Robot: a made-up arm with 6 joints. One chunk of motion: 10 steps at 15 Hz.
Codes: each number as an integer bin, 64 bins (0 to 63) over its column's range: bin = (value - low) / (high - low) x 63, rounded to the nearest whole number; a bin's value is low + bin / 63 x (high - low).
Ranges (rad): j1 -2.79..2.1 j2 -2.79..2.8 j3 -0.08..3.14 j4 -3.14..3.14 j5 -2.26..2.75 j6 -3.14..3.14
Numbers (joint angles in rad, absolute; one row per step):
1: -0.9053 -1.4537 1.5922 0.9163 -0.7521 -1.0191
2: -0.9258 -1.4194 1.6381 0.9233 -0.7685 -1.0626
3: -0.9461 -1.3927 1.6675 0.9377 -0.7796 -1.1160
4: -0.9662 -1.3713 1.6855 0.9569 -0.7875 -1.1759
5: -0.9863 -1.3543 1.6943 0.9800 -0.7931 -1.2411
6: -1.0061 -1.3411 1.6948 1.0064 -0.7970 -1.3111
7: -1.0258 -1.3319 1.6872 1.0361 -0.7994 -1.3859
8: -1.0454 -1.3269 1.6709 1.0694 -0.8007 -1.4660
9: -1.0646 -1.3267 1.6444 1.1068 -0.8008 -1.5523
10: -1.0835 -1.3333 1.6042 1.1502 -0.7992 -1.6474
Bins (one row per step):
1: 24 15 33 41 19 21
2: 24 15 34 41 19 21
3: 24 16 34 41 19 20
4: 23 16 35 41 19 20
5: 23 16 35 41 18 19
6: 23 16 35 42 18 18
7: 23 16 35 42 18 18
8: 22 16 34 42 18 17
9: 22 16 34 43 18 16
10: 22 16 33 43 18 15

